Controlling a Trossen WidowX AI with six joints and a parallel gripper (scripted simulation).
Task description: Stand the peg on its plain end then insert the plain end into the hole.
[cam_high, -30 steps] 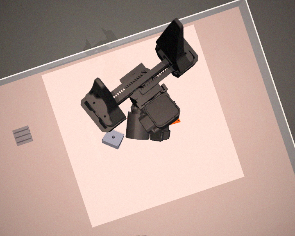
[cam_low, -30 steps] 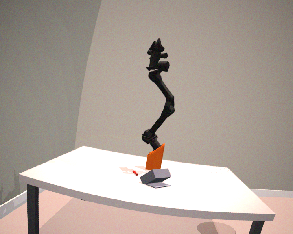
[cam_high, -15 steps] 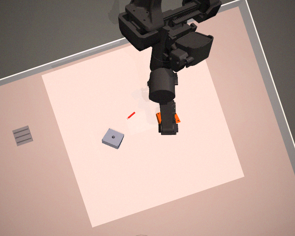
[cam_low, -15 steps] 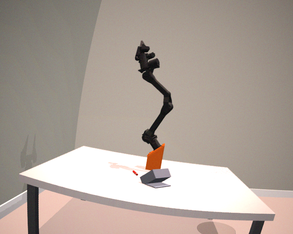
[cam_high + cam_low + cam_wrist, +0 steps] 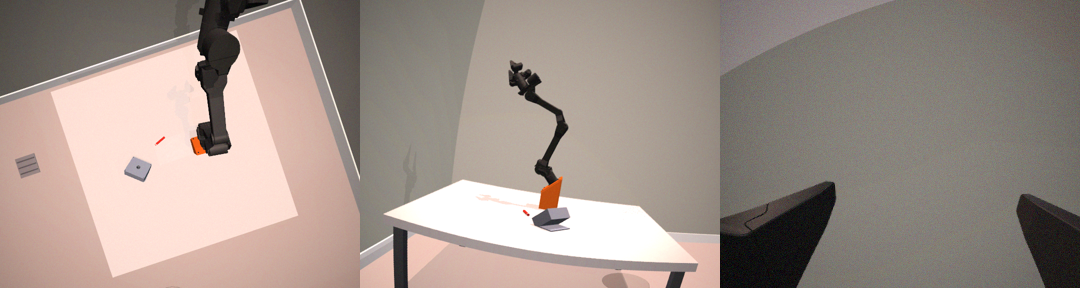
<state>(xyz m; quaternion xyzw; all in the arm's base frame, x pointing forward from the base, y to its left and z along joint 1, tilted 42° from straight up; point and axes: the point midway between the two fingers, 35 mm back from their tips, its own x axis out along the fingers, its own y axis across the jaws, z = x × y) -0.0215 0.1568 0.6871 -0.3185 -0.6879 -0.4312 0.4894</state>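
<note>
My gripper tip is 780 mm above the red peg, 340 mm short of it and 260 mm to the right of it. Also, from my gripper tip: grey sloped panel 750 mm below, 500 mm ahead, 380 mm to the left.
</note>
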